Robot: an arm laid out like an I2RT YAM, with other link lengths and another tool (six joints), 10 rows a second.
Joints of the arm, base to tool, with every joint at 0 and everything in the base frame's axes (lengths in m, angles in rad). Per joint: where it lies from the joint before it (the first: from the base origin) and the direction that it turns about. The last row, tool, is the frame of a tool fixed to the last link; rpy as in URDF.
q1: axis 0 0 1 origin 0 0 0.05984
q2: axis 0 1 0 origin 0.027 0.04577 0.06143
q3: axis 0 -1 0 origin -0.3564 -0.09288 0
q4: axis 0 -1 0 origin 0.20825 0.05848 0.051
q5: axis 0 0 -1 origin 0.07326 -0.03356 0.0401
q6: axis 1 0 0 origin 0.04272 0 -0.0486
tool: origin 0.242 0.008 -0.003 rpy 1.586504 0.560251 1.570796
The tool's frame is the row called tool.
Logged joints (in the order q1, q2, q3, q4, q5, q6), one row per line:
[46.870, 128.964, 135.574, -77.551, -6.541, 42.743]
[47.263, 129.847, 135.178, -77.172, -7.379, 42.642]
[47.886, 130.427, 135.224, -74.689, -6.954, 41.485]
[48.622, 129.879, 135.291, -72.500, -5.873, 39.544]
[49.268, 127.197, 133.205, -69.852, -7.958, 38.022]
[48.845, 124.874, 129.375, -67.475, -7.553, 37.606]
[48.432, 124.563, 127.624, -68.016, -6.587, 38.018]
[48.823, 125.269, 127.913, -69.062, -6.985, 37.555]
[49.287, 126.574, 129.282, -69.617, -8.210, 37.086]
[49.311, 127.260, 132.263, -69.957, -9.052, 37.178]
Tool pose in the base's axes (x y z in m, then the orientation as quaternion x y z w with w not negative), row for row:
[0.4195, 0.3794, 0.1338, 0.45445, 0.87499, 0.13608, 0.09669]
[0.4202, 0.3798, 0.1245, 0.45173, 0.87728, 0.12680, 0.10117]
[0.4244, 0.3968, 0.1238, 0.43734, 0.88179, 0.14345, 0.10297]
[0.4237, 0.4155, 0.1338, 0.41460, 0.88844, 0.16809, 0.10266]
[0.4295, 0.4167, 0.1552, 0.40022, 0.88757, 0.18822, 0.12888]
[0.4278, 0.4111, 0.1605, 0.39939, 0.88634, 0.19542, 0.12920]
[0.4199, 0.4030, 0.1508, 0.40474, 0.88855, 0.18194, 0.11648]
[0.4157, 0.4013, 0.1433, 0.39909, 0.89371, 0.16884, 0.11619]
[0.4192, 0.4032, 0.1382, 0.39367, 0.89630, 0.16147, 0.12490]
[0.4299, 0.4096, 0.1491, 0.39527, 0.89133, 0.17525, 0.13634]
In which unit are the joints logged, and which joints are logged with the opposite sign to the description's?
The joints are logged in degrees. Opposite sign: q5.
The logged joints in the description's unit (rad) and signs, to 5 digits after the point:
[0.81804, 2.25085, 2.36621, -1.35352, 0.11416, 0.74601]
[0.82489, 2.26626, 2.35930, -1.34691, 0.12879, 0.74424]
[0.83577, 2.27638, 2.36010, -1.30357, 0.12137, 0.72405]
[0.84861, 2.26682, 2.36127, -1.26536, 0.10250, 0.69017]
[0.85989, 2.22001, 2.32487, -1.21915, 0.13889, 0.66361]
[0.85251, 2.17946, 2.25802, -1.17766, 0.13182, 0.65635]
[0.84530, 2.17403, 2.22746, -1.18710, 0.11496, 0.66354]
[0.85212, 2.18636, 2.23250, -1.20536, 0.12191, 0.65546]
[0.86022, 2.20913, 2.25640, -1.21505, 0.14329, 0.64727]
[0.86064, 2.22111, 2.30842, -1.22098, 0.15799, 0.64888]

